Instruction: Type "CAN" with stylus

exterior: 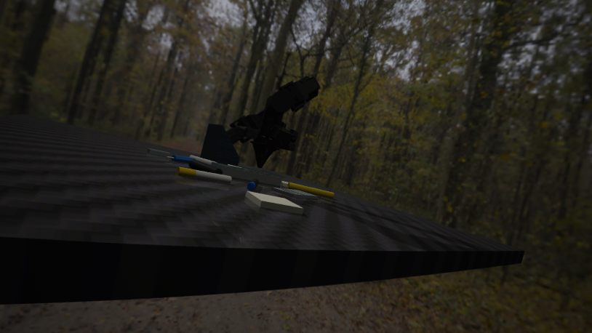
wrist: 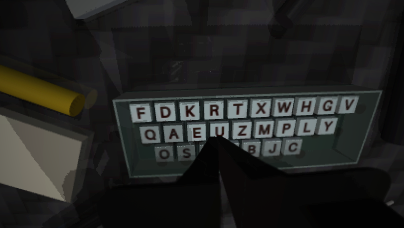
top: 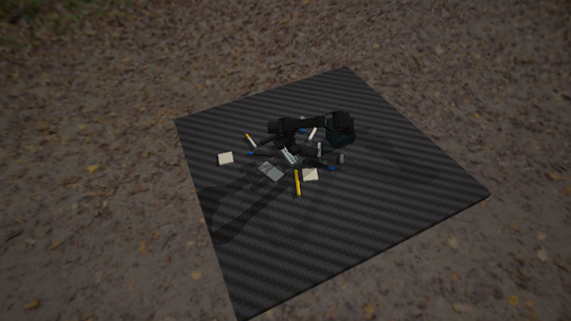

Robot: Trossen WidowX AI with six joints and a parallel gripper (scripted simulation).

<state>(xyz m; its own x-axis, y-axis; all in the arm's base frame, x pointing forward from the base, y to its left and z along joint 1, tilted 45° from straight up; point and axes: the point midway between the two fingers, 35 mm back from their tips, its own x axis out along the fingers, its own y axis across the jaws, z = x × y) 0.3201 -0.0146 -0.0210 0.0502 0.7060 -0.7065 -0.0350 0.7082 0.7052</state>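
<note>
The blue stylus lies 20 cm to the right of my gripper tip, 13 cm behind it and 3 cm below it. The rest, counted from my gripper tip: grey slab 14 cm ahead, 4 cm to the left, 4 cm below; dark cylinder 18 cm to the right, 4 cm ahead, 3 cm below; yellow pencil 18 cm to the left, 5 cm ahead, 3 cm below.
</note>
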